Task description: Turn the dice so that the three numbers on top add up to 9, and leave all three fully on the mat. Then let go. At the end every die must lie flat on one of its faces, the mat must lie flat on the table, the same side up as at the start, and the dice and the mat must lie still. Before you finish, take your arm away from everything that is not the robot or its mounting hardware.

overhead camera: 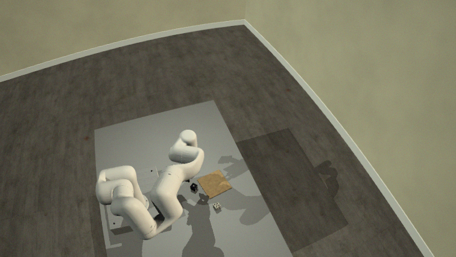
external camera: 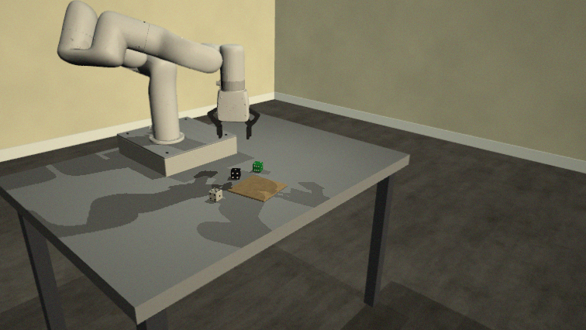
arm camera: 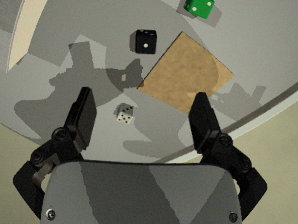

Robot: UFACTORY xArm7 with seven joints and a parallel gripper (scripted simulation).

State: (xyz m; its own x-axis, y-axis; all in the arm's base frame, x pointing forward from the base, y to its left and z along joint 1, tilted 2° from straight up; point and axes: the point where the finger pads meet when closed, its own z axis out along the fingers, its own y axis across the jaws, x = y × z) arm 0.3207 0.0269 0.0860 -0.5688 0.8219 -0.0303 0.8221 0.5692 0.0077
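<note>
Right now the black die is 140 mm below my hand. From my hand the other things lie so: green die (140 mm below, 100 mm to the left, 20 mm ahead); then white die (150 mm to the right, 140 mm below, 60 mm ahead); then tan mat (150 mm below, 110 mm ahead, 10 mm to the right).
</note>
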